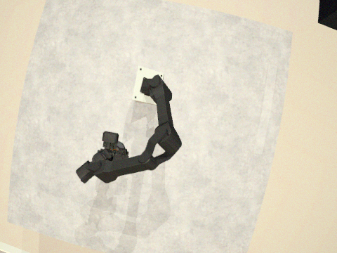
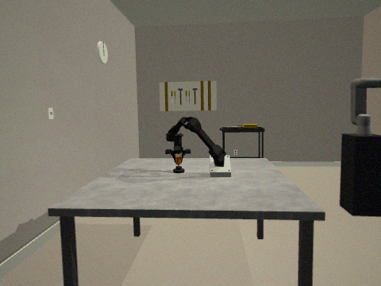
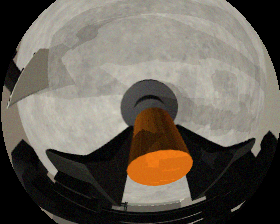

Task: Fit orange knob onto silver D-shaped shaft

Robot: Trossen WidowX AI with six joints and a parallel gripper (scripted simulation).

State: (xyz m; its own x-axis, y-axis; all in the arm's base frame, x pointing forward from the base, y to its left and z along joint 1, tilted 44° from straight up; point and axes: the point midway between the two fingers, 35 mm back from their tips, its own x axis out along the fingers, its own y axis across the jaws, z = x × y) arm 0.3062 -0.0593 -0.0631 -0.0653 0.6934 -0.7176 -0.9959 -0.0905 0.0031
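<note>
Now: the round dark pedestal 40 mm below my gripper tip. Also, from my gripper tip: orange knob: 30 mm above.
</note>
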